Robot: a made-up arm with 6 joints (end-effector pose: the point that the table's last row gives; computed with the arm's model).
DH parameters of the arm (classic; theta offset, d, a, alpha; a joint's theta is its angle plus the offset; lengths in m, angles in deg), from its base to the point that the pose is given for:
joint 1: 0 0.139 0 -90
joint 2: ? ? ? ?
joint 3: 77.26 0 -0.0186 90
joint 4: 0 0.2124 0 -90
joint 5: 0 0 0.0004 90
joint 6: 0 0.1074 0 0
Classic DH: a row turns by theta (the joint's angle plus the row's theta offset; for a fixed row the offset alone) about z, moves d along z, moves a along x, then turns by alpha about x.
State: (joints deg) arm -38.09 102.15 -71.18 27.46 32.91 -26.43
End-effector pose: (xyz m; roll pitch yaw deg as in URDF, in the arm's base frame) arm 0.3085 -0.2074 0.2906 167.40 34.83 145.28
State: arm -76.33 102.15 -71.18 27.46 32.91 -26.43
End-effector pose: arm 0.1139 -0.3539 0.2906 167.40 34.83 107.04
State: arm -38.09 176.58 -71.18 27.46 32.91 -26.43
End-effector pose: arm 0.2099 -0.1302 -0.1775 163.19 -39.50 145.50
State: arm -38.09 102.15 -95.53 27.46 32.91 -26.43
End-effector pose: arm 0.3432 -0.2347 0.4111 170.11 59.12 147.31
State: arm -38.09 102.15 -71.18 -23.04 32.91 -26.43
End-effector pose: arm 0.2770 -0.2463 0.2888 -147.61 14.61 -171.43
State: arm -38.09 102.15 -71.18 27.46 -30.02 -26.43
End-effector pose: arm 0.3132 -0.2768 0.3786 -59.39 87.75 -110.84
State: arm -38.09 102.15 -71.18 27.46 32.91 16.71
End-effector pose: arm 0.3085 -0.2074 0.2906 146.95 17.12 101.00
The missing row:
joint 2: 7.74 0 -0.334 0
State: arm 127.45 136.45 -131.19 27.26 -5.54 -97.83
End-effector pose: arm -0.3553 0.4714 0.3604 -85.05 19.46 36.56
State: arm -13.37 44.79 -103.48 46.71 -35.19 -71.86
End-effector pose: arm -0.1315 -0.0148 0.7003 21.38 12.89 -41.96
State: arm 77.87 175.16 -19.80 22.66 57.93 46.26
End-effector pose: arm -0.0202 0.0731 0.0460 -63.65 -20.01 137.20
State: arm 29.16 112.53 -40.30 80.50 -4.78 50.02
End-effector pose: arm 0.2752 0.1439 0.1406 158.88 -11.67 79.87
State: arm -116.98 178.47 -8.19 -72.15 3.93 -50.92
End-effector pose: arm -0.0189 -0.0208 0.0060 105.81 31.15 165.20
